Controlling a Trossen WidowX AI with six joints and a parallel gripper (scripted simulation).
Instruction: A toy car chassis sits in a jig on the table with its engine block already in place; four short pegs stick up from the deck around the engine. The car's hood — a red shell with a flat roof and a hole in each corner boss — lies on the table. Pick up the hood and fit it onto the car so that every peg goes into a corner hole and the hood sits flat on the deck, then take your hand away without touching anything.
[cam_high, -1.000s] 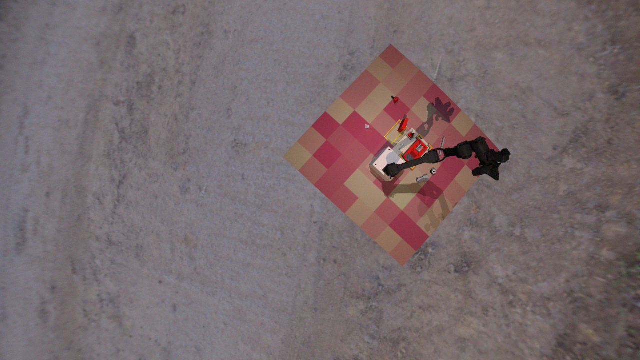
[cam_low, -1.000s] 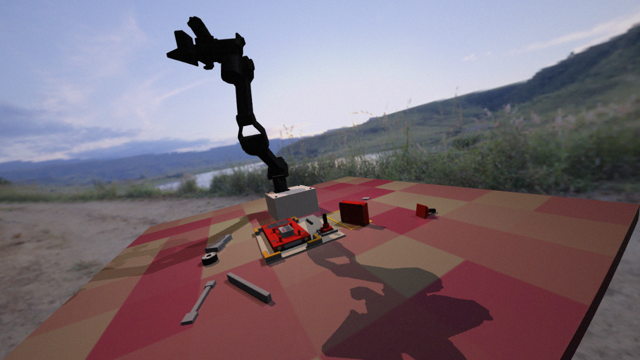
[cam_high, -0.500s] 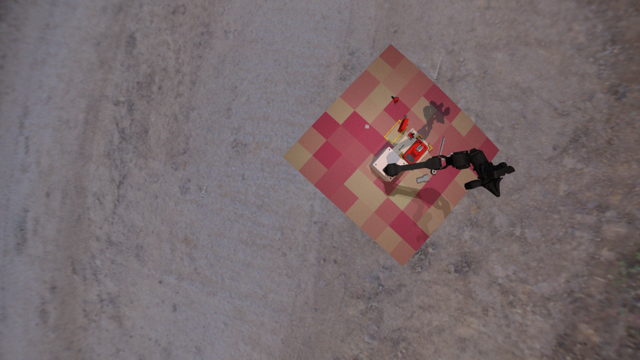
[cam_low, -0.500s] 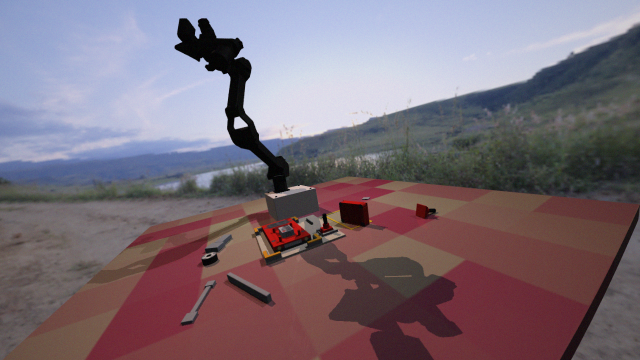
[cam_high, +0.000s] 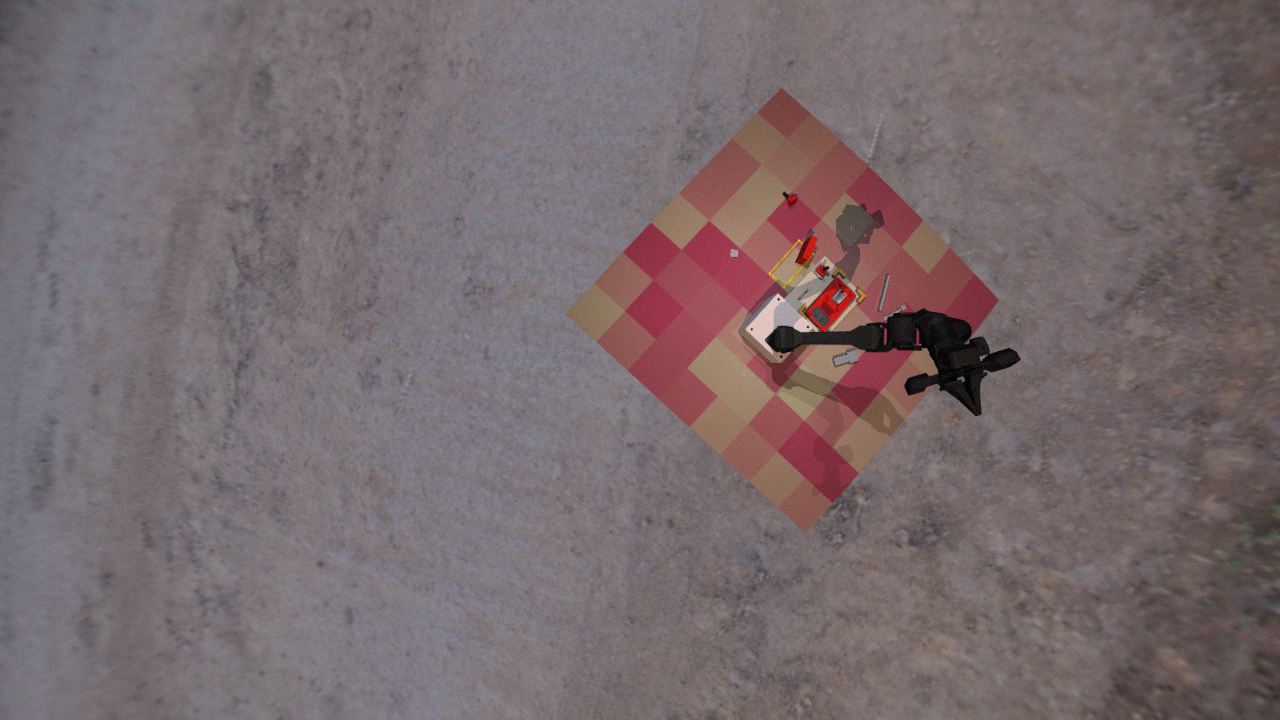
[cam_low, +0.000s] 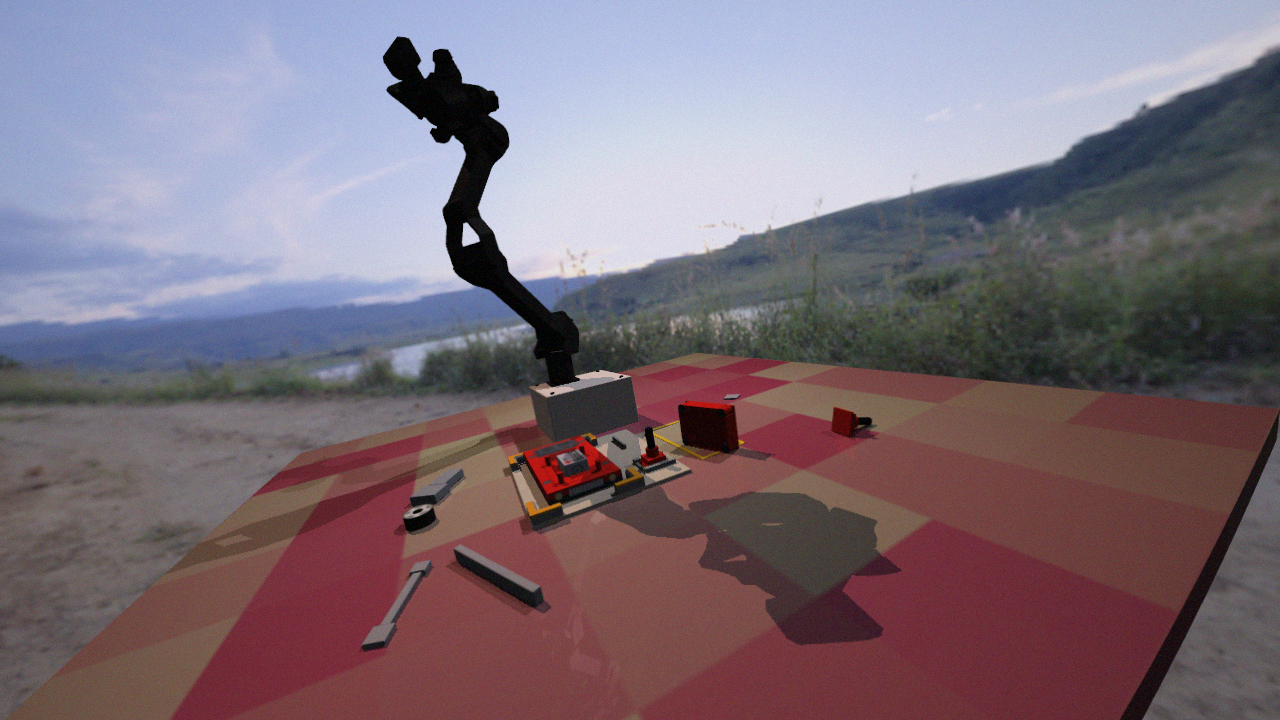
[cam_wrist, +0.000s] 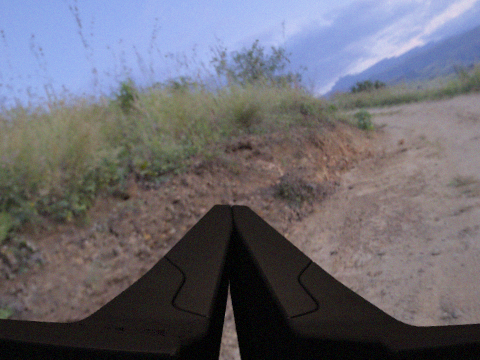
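Right now the red hood is 370 mm ahead of my gripper tip, 370 mm to the left of it and 700 mm below it. The rest, counted from my gripper tip: grey bar: 510 mm ahead, 20 mm to the left, 730 mm below.
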